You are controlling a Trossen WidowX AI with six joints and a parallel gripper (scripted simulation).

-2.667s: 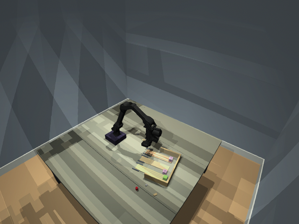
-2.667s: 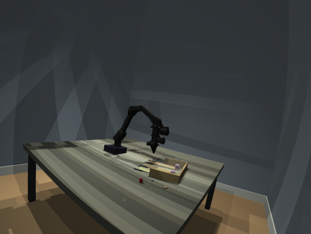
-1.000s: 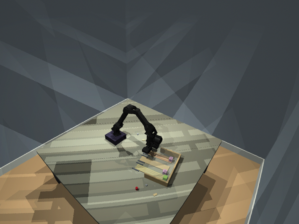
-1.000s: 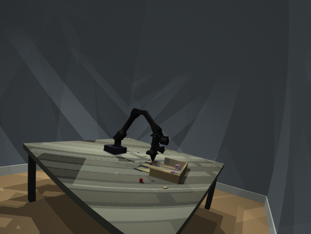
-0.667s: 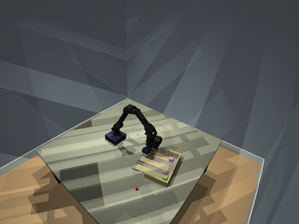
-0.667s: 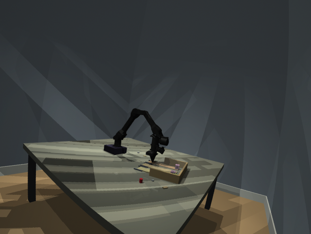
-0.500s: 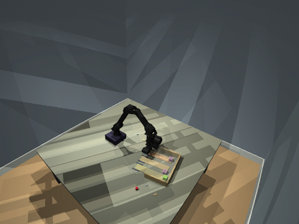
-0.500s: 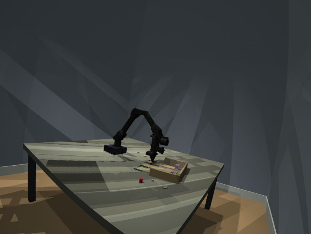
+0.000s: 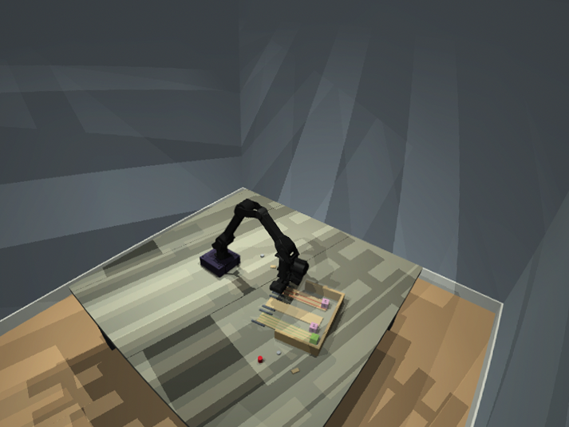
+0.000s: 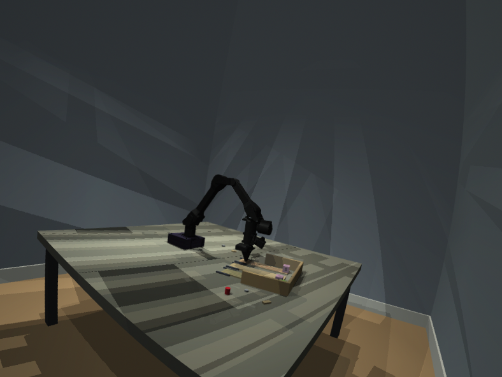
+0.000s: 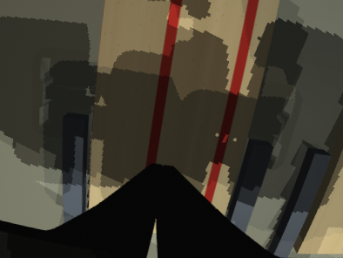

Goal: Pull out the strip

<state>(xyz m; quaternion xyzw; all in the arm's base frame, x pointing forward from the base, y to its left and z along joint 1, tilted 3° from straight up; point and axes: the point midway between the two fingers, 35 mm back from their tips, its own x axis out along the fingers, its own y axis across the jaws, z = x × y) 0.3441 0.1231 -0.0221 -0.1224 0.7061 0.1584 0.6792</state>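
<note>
Now: the red-lined strip 9 cm ahead of my gripper tip and 4 cm to the left of it. The rest, counted from my gripper tip: grey piece: 24 cm to the right, 24 cm ahead.
</note>
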